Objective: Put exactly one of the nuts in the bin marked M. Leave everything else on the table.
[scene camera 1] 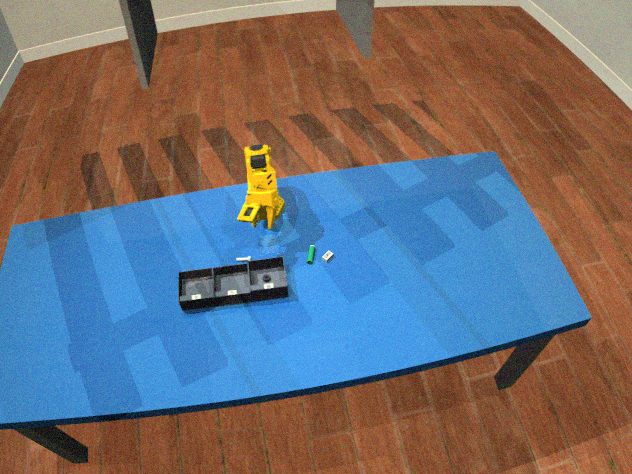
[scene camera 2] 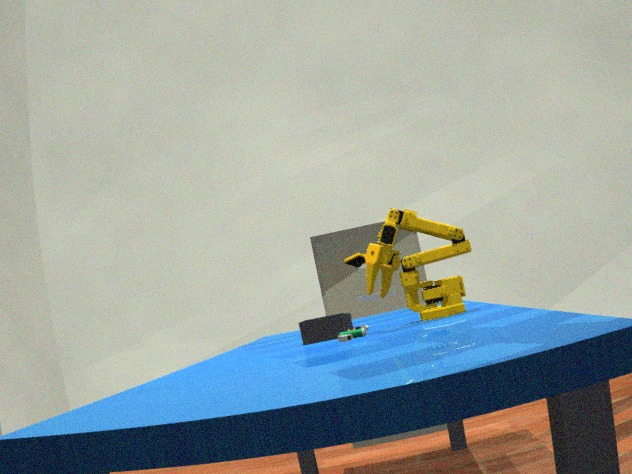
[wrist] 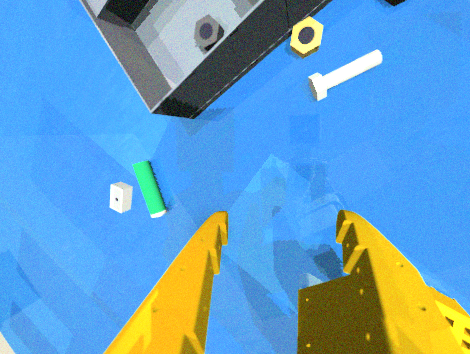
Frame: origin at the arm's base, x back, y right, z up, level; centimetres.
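Where they show: hand, its tool point: [scene camera 1: 269, 227] [scene camera 2: 370, 292] [wrist: 227, 223]; arm's base, origin of its link: [scene camera 1: 265, 213] [scene camera 2: 433, 317].
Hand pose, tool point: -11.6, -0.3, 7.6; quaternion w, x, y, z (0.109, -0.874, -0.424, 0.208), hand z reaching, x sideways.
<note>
Things, the pixels of their top centre, and the offset from my tool point, as dx, dy, dz.
- yellow hex nut, centre of its top: [wrist: 306, 35] -5.5, +6.8, -6.8
- black three-compartment bin, centre of its top: [scene camera 2: 326, 315] [scene camera 1: 230, 278] -10.5, +10.7, -3.0
- dark nut, centre of its top: [wrist: 206, 31] [scene camera 1: 266, 277] -9.6, +2.6, -6.1
- white bolt, centre of its top: [wrist: 347, 69] [scene camera 1: 243, 257] -2.6, +7.3, -6.3
- green cylinder, centre of its top: [wrist: 144, 192] [scene camera 2: 352, 330] [scene camera 1: 311, 252] -4.5, -9.0, -6.2
- small white block with a hole, centre of its top: [wrist: 116, 199] [scene camera 2: 344, 335] [scene camera 1: 327, 255] -5.9, -12.8, -6.5
A yellow hex nut [wrist: 303, 49] lies on the table against the outer wall of the black three-compartment bin [scene camera 1: 235, 301] [scene camera 2: 326, 329] [wrist: 231, 64]; I cannot make it out in the scene views. A dark nut [scene camera 1: 266, 278] [wrist: 217, 34] lies inside the bin's right-hand compartment, as seen in scene camera 1. Each compartment has a small white label, too small to read, so I cannot tell which is M. My gripper [scene camera 1: 263, 226] [scene camera 2: 376, 295] [wrist: 283, 215] is open and empty, its jaws apart, high above the table and on the arm's side of the bin.
A white bolt [scene camera 1: 243, 258] [wrist: 350, 71] lies beside the bin near the yellow nut. A green cylinder [scene camera 1: 310, 254] [scene camera 2: 354, 332] [wrist: 149, 189] and a small white block with a hole [scene camera 1: 327, 255] [scene camera 2: 345, 337] [wrist: 123, 191] lie past the bin's right end in scene camera 1.
</note>
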